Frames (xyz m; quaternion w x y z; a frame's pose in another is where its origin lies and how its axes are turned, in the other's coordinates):
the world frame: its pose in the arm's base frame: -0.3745 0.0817 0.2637 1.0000 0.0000 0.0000 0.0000
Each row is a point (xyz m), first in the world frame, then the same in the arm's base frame.
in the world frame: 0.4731 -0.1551 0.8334
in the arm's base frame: 0.0986 -0.0734 1.0971
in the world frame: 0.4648 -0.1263 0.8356
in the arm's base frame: 0.0903 -0.0446 1.0993
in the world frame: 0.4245 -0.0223 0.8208
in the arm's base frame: 0.0500 0.0594 1.0845
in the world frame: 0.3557 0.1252 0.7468
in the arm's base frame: -0.0188 0.2069 1.0105
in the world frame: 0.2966 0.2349 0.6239
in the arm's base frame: -0.0779 0.3166 0.8876
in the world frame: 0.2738 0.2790 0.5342
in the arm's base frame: -0.1007 0.3607 0.7979
